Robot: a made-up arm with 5 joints.
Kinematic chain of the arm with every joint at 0, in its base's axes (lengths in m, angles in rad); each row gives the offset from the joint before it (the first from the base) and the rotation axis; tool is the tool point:
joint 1: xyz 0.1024 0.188 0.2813 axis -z
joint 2: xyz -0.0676 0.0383 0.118 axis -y
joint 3: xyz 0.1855 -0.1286 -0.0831 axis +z
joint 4: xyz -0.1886 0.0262 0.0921 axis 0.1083 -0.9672 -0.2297
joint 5: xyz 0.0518 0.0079 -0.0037 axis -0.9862 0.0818 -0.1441
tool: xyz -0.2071 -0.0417 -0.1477
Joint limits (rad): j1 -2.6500..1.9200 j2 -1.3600..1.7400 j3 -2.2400..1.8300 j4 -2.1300..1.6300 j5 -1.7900..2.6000
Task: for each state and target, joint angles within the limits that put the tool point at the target. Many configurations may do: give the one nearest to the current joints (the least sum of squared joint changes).
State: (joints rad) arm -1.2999 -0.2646 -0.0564 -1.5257 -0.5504
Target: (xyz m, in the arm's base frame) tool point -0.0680 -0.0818 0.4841
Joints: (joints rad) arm -0.4787 0.0499 0.2000 -1.2685 -0.6435
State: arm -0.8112 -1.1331 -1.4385 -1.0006 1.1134
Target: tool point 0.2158 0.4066 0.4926
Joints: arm -0.3344 -0.3526 -1.9689 -1.0565 1.5067
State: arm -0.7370 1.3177 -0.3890 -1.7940 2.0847
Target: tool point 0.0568 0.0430 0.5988
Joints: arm -0.7163 1.0659 -0.4333 -1.9769 2.0117
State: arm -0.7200 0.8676 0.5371 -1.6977 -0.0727
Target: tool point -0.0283 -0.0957 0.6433
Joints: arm 0.0578 0.9100 0.9658 -2.1300 0.3577
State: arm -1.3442 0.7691 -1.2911 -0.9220 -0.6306
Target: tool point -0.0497 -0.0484 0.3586
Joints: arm -1.8064 1.3382 -0.8049 -1.3577 -0.7613
